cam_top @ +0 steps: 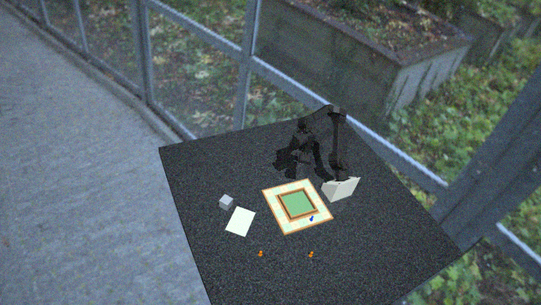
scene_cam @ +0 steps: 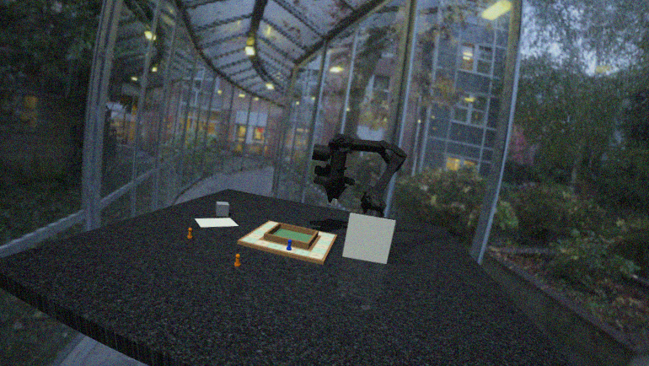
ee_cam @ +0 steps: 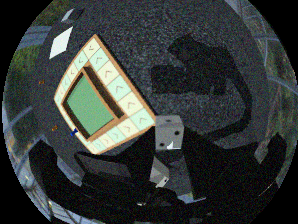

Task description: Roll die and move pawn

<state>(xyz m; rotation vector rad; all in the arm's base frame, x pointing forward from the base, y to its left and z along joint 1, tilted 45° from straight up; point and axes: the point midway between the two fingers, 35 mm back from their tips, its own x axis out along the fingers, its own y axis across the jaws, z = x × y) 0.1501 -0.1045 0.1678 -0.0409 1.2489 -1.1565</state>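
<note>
My gripper tip is 120 mm short of the blue pawn, 270 mm to the right of it and 100 mm above it. The rest, counted from my gripper tip: grey die right at my gripper tip; green dice tray 120 mm ahead, 160 mm to the left, 120 mm below; white card 430 mm ahead, 110 mm to the left, 130 mm below.
</note>
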